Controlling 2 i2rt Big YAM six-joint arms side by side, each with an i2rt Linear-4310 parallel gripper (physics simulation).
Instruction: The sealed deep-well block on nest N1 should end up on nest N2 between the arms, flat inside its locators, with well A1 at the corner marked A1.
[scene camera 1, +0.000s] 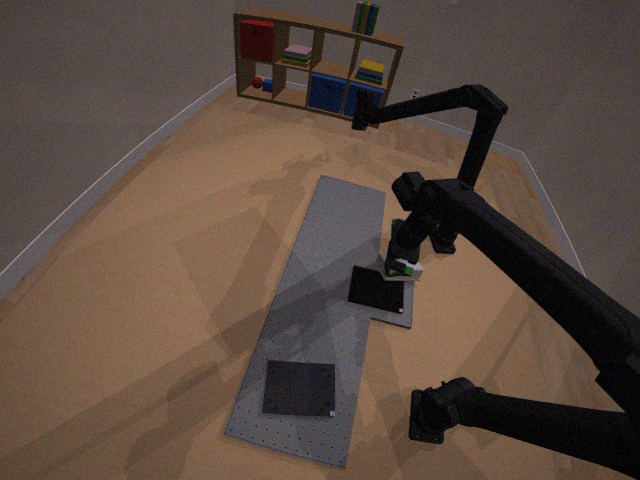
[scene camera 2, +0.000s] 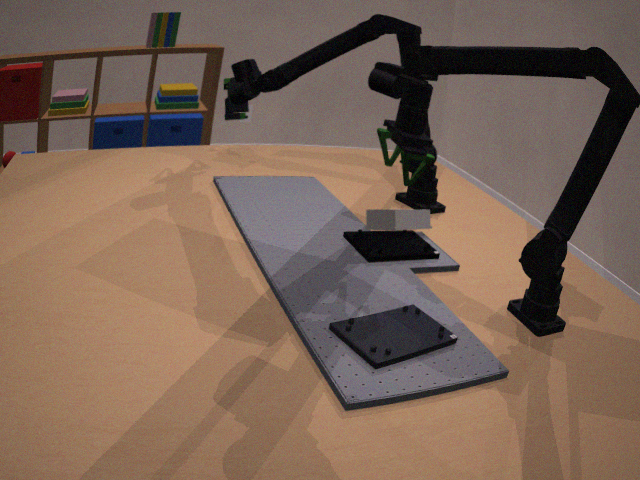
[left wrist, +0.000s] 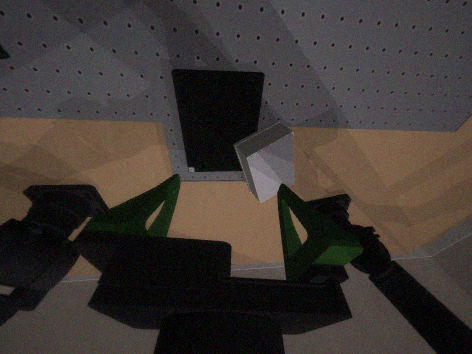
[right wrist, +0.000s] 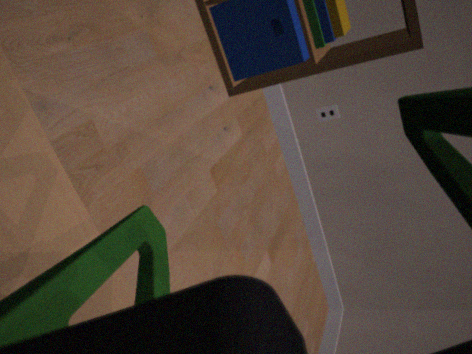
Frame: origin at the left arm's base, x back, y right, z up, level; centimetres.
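Where they show: left gripper, fingertip midpoint: (scene camera 1: 390, 259) (scene camera 2: 397, 175) (left wrist: 230, 183); right gripper, fingertip midpoint: (scene camera 2: 226, 102) (right wrist: 272, 169); left arm's base, link origin: (scene camera 1: 425, 416) (scene camera 2: 535, 319) (left wrist: 72, 199); right arm's base, link origin: (scene camera 1: 440, 240) (scene camera 2: 420, 205) (left wrist: 323, 207).
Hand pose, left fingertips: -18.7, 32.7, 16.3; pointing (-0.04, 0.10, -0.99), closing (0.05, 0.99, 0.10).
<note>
Each offset is from my left fingertips to the top centre of the thing, as dx, dy, dz. "pt": to the spot under its first point.
The pale block @[+6.9, +7.9, -8.2] (scene camera 1: 415, 272) (scene camera 2: 408, 219) (left wrist: 272, 162) sits skewed at one edge of black nest N2 @[+1.1, -0.7, -12.8] (scene camera 1: 374, 290) (scene camera 2: 391, 248) (left wrist: 217, 117), not flat inside it; its exact tilt and well A1 cannot be made out. A small white mark @[+8.8, -6.0, -13.8] (scene camera 1: 401, 310) (scene camera 2: 436, 252) (left wrist: 191, 170) is at one N2 corner. Nest N1 @[-13.9, -32.8, -12.8] (scene camera 1: 298, 388) (scene camera 2: 392, 333), the nearer dark plate, is bare. My left gripper (scene camera 2: 398, 174) (left wrist: 230, 183) is open and empty above the block; its body partly hides the block in scene camera 1. My right gripper (scene camera 2: 235, 100) (right wrist: 272, 169) is open and empty, raised far from both nests.
The grey perforated baseplate @[pt -14.3, +24.5, -15.0] (scene camera 1: 341, 217) (scene camera 2: 268, 201) carries both nests; N2 is on its side extension. The right arm's base (scene camera 1: 443, 242) (scene camera 2: 421, 198) stands behind N2, and the left arm's base (scene camera 1: 426, 418) (scene camera 2: 537, 315) stands beside the baseplate's nearer part. A wooden shelf (scene camera 1: 319, 29) is in the background.
</note>
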